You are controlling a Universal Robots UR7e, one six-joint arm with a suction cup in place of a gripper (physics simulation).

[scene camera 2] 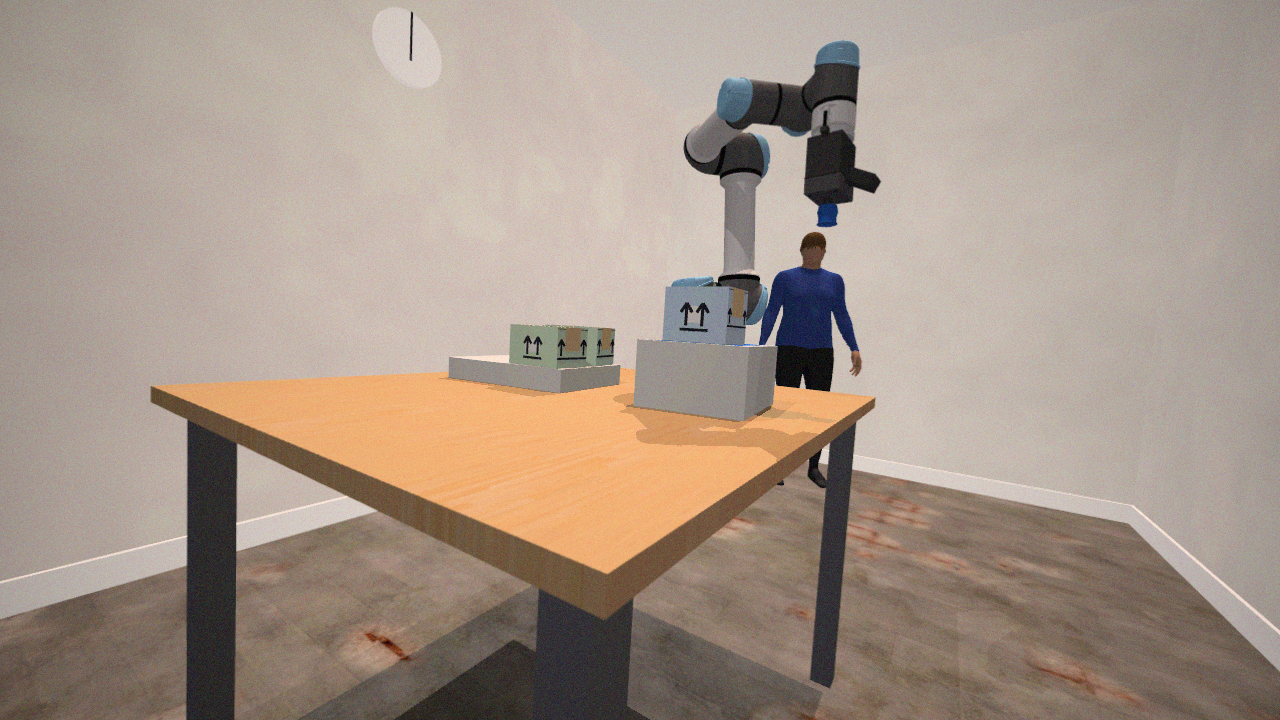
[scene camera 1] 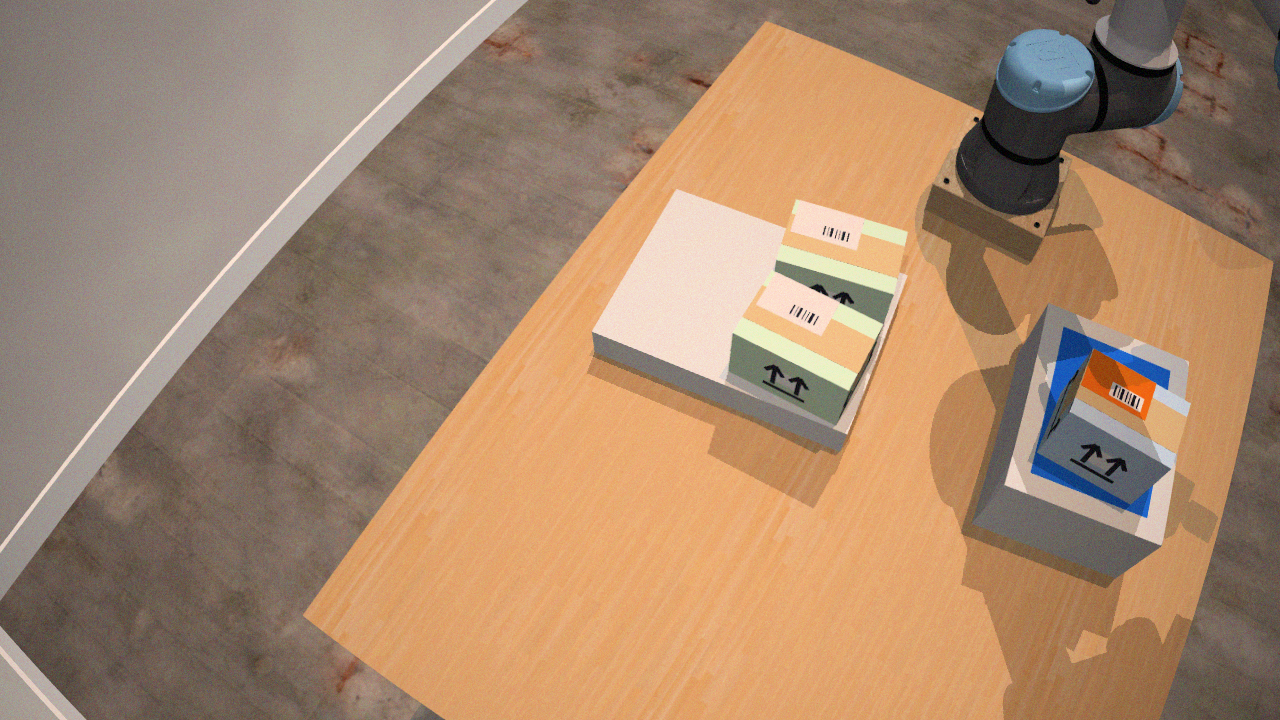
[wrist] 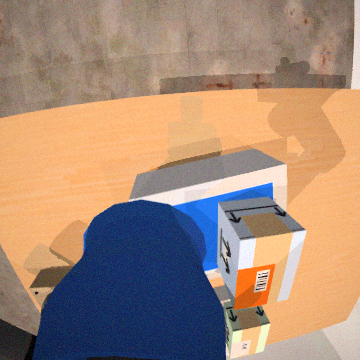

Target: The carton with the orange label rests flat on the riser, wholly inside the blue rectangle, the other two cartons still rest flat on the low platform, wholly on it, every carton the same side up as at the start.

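Places are measured from the arm's base along level axes (x ahead, y left, z up), in centimetres.
Where they show: hand at its tool point: [scene camera 2: 826, 224] [wrist: 144, 254]; arm's base at its link origin: [scene camera 1: 1006, 172].
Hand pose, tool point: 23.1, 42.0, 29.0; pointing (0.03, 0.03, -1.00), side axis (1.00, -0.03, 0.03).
Note:
Each offset is from my tool point to the top centre of the thing, as dx, dy, dz. Level surfaces: height alone.
The orange-label carton @(+13.7, -16.4, -13.1) [scene camera 1: 1108, 447] [scene camera 2: 694, 313] [wrist: 286, 260] rests flat on the riser @(+9.6, -16.6, -23.0) [scene camera 1: 1009, 438] [scene camera 2: 689, 380] [wrist: 210, 172], arrows up. Blue rectangle @(+9.6, -16.6, -23.0) [scene camera 1: 1066, 351] [wrist: 209, 217] shows around its visible base edges; its far right base edge is hidden. Two green cartons, the nearer @(+20.4, -51.1, -21.7) [scene camera 1: 787, 362] [scene camera 2: 532, 347] and the farther @(+8.5, -53.3, -21.4) [scene camera 1: 841, 255] [scene camera 2: 605, 343], rest flat, arrows up, on the low platform @(+15.8, -60.0, -30.2) [scene camera 1: 666, 277] [scene camera 2: 478, 370], along its right side. My suction cup [scene camera 2: 827, 215] [wrist: 132, 285] is off and empty, high above the riser's level and apart from the carton.
The arm's base [scene camera 1: 1011, 174] stands on the wooden table @(dz -35.0) [scene camera 1: 554, 528] [scene camera 2: 420, 456] behind the platform and riser. A person [scene camera 2: 810, 308] in a blue sweater stands beyond the table. Arm shadows fall across the riser and table.

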